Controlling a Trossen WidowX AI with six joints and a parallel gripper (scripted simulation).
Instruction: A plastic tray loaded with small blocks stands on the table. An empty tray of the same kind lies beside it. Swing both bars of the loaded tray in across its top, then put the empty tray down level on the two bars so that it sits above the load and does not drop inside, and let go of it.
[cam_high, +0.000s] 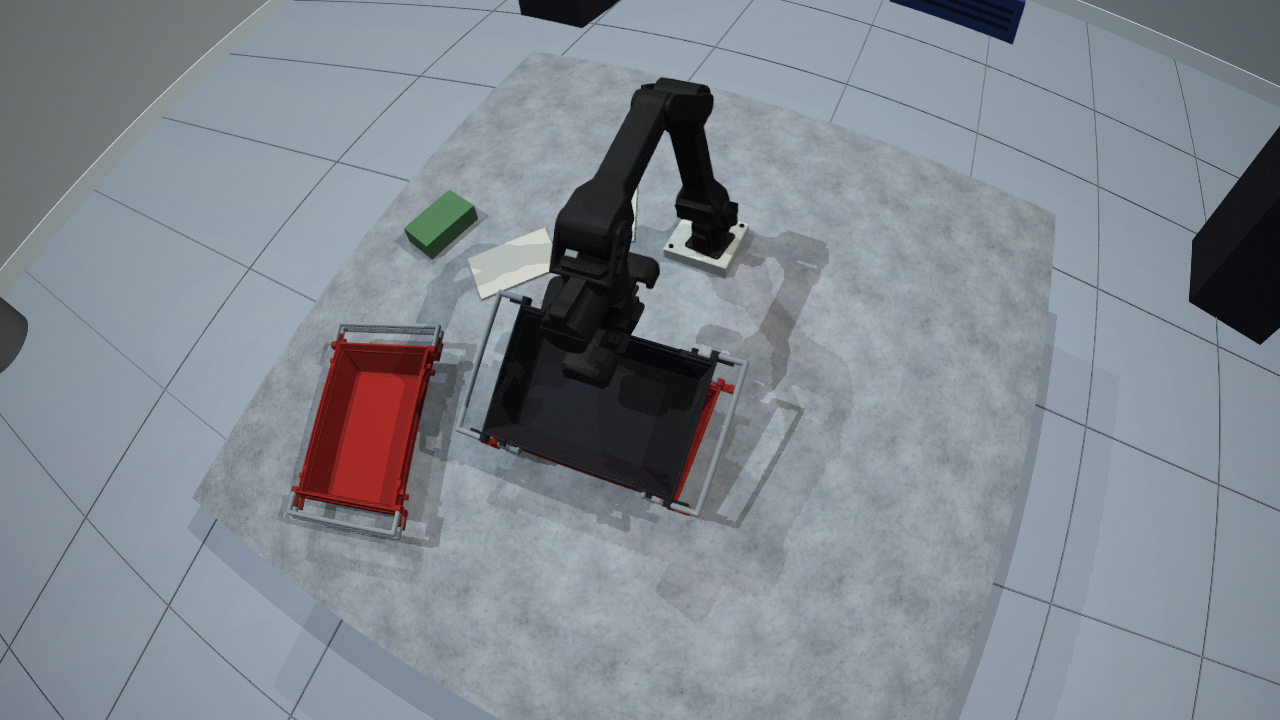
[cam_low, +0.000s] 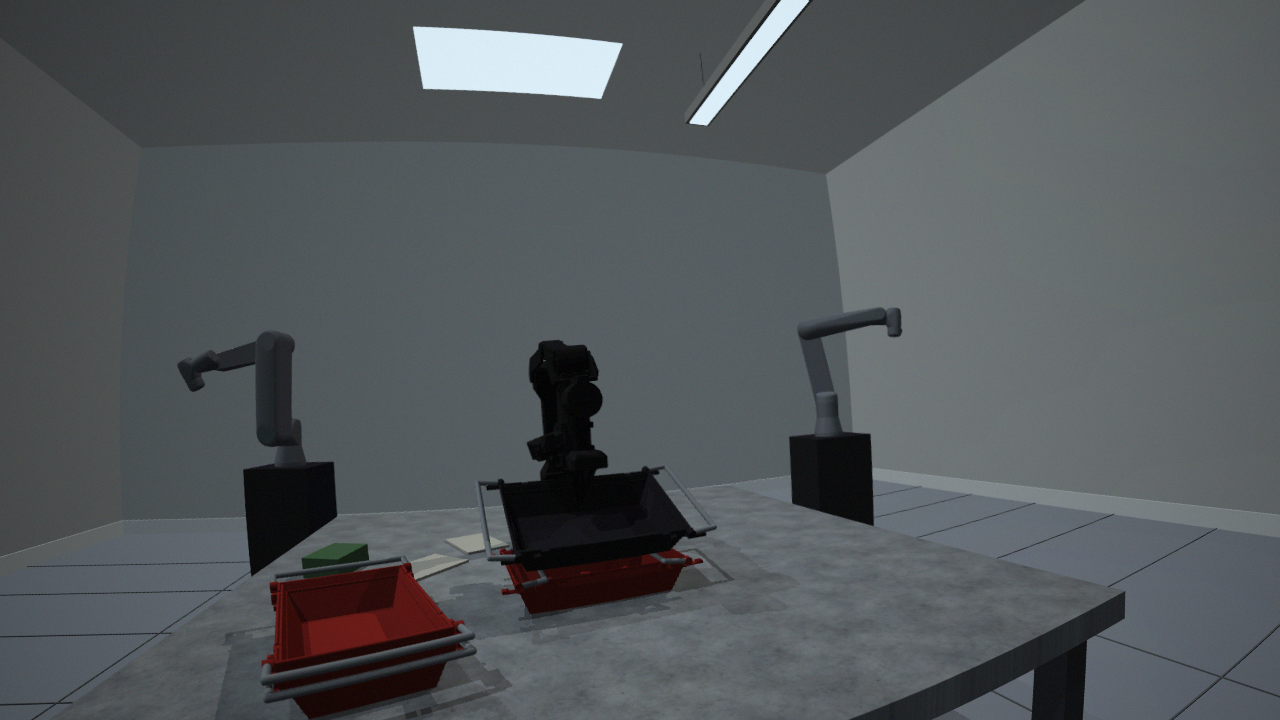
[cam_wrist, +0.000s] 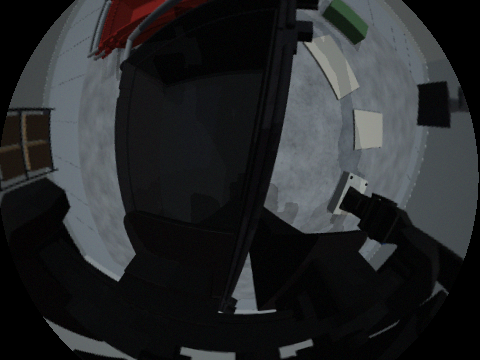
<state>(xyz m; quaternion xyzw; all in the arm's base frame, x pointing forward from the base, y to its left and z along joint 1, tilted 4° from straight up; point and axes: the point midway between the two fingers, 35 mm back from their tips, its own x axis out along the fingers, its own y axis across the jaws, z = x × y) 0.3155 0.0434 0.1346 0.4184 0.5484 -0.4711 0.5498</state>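
Now: gripper tip 80 mm short of the black tray and 20 mm to the right of it. Also, from my gripper tip: green block (110 mm behind, 500 mm to the right, 120 mm below).
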